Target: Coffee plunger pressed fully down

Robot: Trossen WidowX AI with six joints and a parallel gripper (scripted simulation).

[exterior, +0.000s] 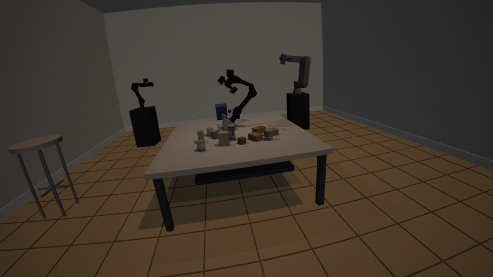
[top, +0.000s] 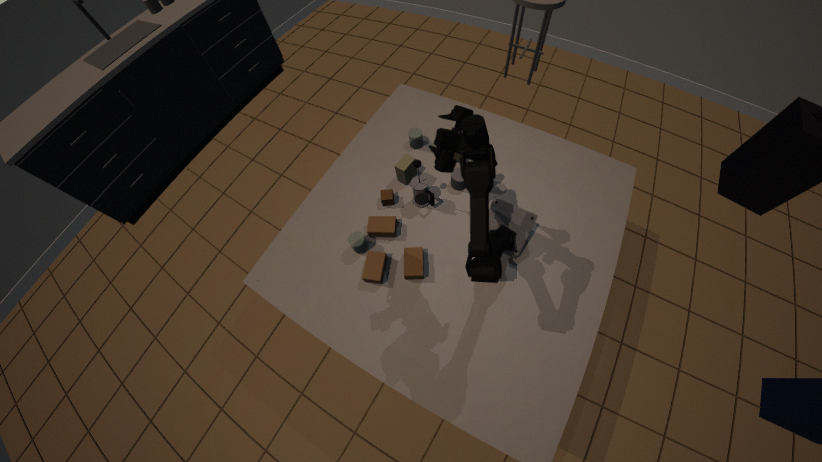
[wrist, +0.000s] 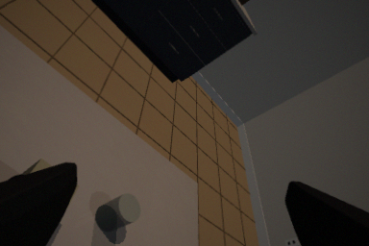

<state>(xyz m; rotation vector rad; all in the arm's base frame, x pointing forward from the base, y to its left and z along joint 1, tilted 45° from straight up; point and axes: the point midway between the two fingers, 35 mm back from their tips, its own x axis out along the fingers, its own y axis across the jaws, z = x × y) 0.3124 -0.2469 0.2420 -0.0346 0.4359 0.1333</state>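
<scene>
Right now the coffee press is 320 mm below my gripper tip, 50 mm ahead of it and 20 mm to the left of it. From my gripper tip the other things lie so: small brown cube 420 mm below, 180 mm ahead, 100 mm to the left.
</scene>
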